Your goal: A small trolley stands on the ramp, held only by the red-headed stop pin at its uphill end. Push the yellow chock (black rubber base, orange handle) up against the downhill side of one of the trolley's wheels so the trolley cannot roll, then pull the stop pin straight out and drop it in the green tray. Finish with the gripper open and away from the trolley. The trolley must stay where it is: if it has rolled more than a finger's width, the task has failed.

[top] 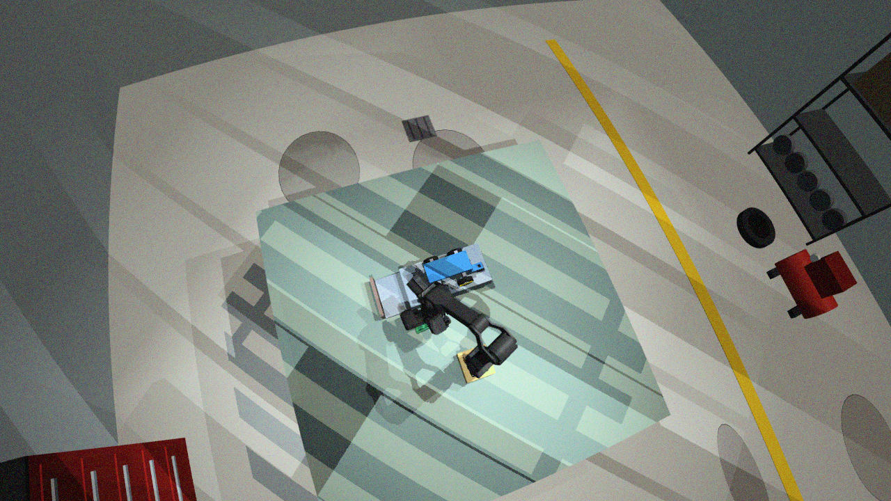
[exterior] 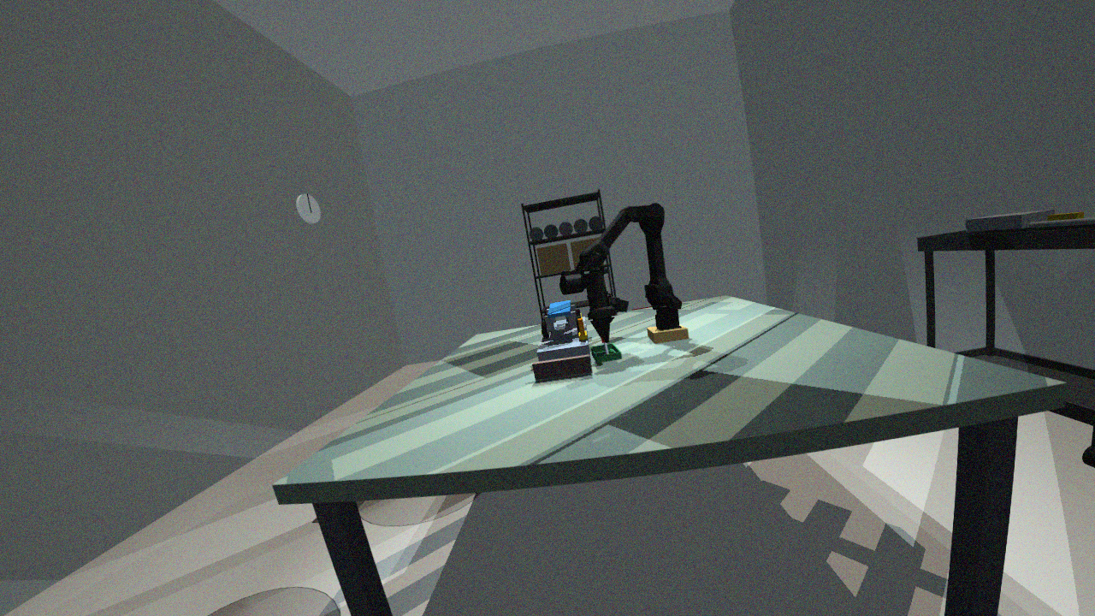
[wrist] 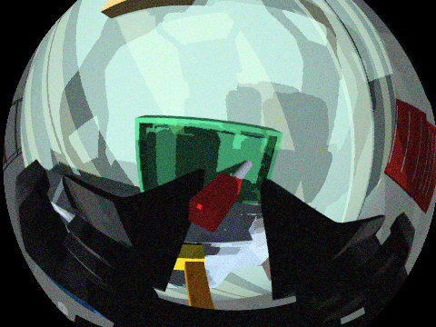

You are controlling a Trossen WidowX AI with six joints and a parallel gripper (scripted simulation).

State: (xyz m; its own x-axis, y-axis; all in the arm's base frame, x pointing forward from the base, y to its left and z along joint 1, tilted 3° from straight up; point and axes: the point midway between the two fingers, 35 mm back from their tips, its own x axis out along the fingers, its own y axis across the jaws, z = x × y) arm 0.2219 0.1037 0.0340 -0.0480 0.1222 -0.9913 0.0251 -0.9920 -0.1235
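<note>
My gripper tip is now right at the red-headed stop pin. Round my gripper tip: green tray (5 cm below, 2 cm to the right); yellow chock (6 cm ahead, 4 cm to the right, 4 cm above); grey ramp (13 cm to the right, 12 cm ahead).
</note>
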